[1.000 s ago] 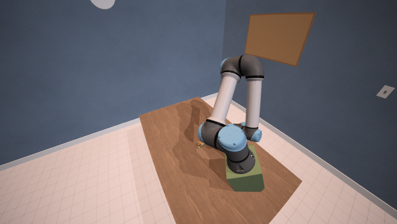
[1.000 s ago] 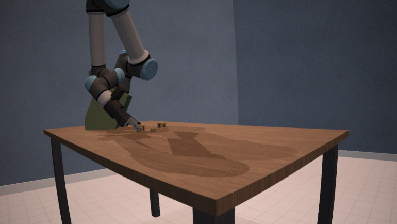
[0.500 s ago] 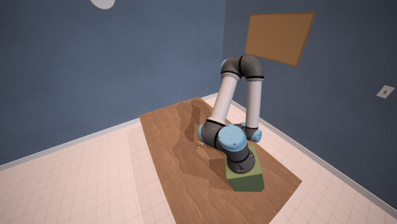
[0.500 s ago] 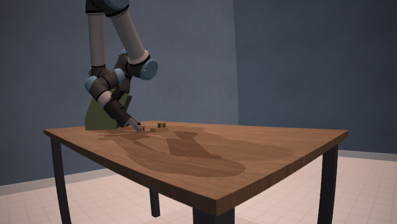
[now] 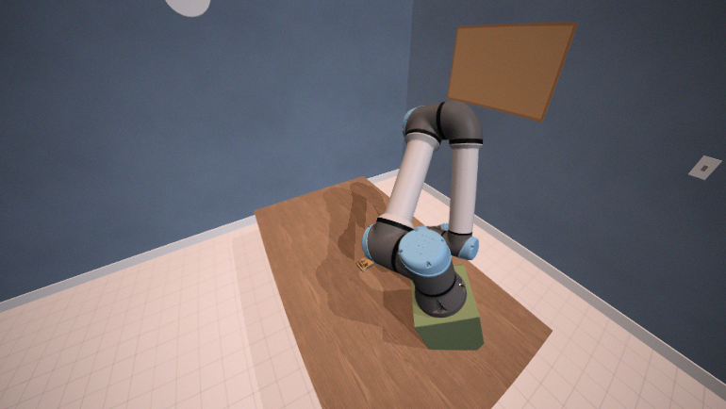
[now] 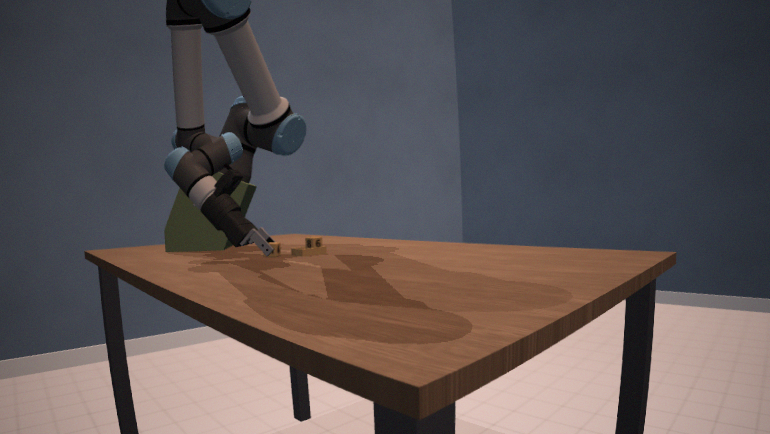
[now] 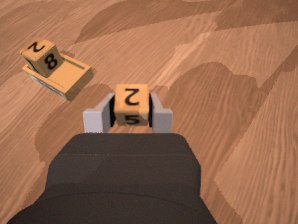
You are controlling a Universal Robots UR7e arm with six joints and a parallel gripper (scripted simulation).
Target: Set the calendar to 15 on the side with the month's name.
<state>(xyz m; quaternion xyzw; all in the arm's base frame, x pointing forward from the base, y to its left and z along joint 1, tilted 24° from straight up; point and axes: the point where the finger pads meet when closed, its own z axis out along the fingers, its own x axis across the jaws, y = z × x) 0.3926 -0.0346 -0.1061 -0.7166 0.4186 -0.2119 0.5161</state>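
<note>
My gripper is now 10 mm short of the wooden cube and 10 mm above it. Round my hand: wooden tray 110 mm to the left, 20 mm below.
</note>
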